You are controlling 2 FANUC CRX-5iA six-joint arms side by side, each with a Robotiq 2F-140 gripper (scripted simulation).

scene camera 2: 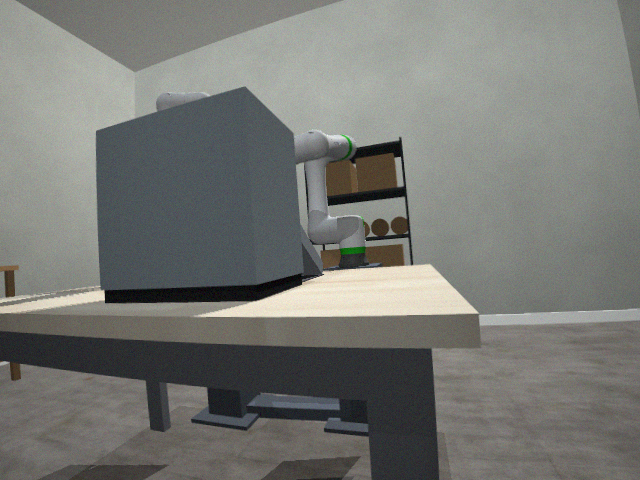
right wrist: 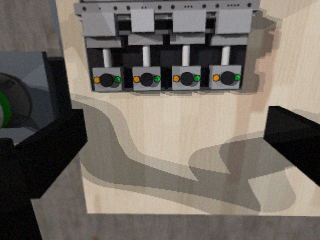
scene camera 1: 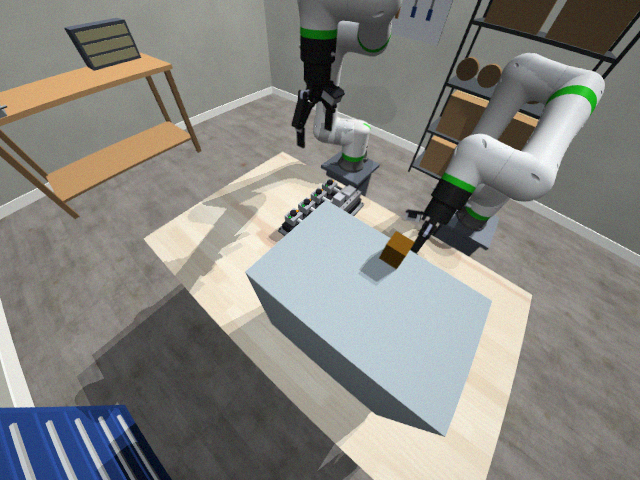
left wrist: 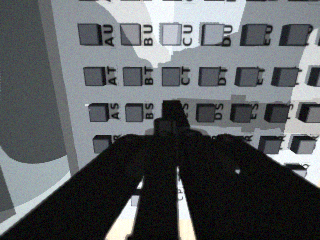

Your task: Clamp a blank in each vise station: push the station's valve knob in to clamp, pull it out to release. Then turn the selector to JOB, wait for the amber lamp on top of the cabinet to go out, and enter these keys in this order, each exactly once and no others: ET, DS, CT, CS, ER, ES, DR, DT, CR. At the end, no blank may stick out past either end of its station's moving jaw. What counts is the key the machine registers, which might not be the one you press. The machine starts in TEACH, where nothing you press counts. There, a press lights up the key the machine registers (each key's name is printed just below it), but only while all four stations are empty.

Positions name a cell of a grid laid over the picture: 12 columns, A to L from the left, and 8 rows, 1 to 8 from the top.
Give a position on a grey blank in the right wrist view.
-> G1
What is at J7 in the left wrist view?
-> My left gripper.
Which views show my left gripper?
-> Scene camera 1 and the left wrist view only.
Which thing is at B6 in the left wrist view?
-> A grey cabinet.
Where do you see a grey blank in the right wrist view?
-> I1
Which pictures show my right gripper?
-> The right wrist view and scene camera 1 only.
